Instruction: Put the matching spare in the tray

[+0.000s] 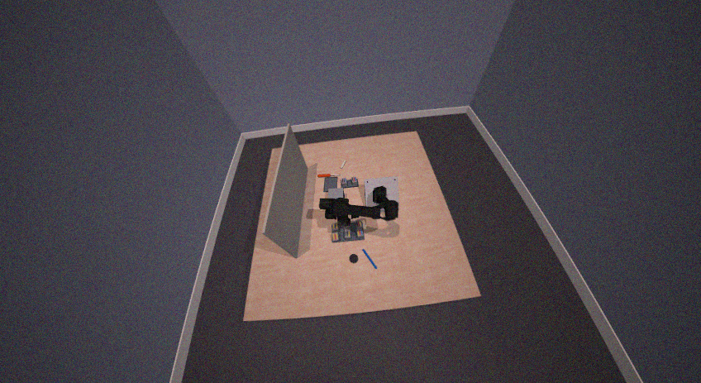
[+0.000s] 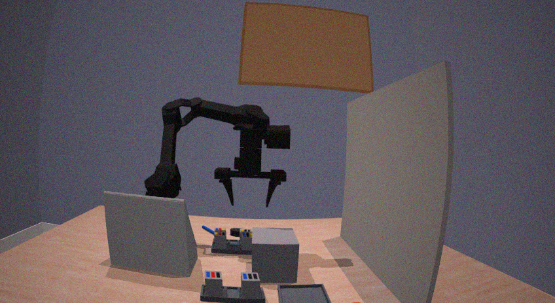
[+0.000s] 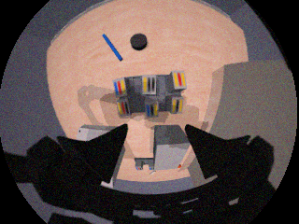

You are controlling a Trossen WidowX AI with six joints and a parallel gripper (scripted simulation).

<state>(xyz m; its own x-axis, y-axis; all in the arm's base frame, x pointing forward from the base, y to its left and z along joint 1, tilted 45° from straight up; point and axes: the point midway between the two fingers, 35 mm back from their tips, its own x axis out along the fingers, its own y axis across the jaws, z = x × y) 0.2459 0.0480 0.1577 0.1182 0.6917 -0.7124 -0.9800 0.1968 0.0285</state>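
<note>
Now: the rack 13 cm below my gripper tip, 3 cm to the left of it and 1 cm behind it. Also, from my gripper tip: black disc 21 cm to the left, 13 cm below, 1 cm behind; then grey mounted unit 16 cm to the right, 9 cm below, 4 cm ahead; then blue pen 22 cm to the left, 13 cm below, 11 cm behind.
</note>
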